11 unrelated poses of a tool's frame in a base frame.
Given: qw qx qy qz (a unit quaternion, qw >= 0); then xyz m.
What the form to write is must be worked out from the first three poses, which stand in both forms.
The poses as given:
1: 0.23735, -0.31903, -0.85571, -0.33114, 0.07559, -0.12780, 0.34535
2: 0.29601, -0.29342, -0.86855, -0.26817, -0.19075, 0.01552, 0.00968
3: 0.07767, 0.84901, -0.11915, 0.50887, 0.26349, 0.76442, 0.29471
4: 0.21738, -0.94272, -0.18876, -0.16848, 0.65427, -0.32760, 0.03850
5: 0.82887, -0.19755, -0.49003, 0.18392, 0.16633, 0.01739, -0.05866
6: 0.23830, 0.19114, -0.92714, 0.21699, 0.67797, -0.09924, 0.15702
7: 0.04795, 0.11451, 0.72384, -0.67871, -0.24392, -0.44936, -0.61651
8: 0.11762, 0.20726, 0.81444, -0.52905, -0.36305, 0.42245, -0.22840
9: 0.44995, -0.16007, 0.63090, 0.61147, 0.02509, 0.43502, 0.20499
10: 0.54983, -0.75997, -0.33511, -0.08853, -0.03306, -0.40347, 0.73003
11: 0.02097, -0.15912, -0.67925, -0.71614, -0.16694, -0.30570, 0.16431
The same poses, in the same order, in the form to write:
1: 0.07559, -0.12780, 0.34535, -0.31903, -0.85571, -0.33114, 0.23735
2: -0.19075, 0.01552, 0.00968, -0.29342, -0.86855, -0.26817, 0.29601
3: 0.26349, 0.76442, 0.29471, 0.84901, -0.11915, 0.50887, 0.07767
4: 0.65427, -0.32760, 0.03850, -0.94272, -0.18876, -0.16848, 0.21738
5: 0.16633, 0.01739, -0.05866, -0.19755, -0.49003, 0.18392, 0.82887
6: 0.67797, -0.09924, 0.15702, 0.19114, -0.92714, 0.21699, 0.23830
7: -0.24392, -0.44936, -0.61651, 0.11451, 0.72384, -0.67871, 0.04795
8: -0.36305, 0.42245, -0.22840, 0.20726, 0.81444, -0.52905, 0.11762
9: 0.02509, 0.43502, 0.20499, -0.16007, 0.63090, 0.61147, 0.44995
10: -0.03306, -0.40347, 0.73003, -0.75997, -0.33511, -0.08853, 0.54983
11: -0.16694, -0.30570, 0.16431, -0.15912, -0.67925, -0.71614, 0.02097
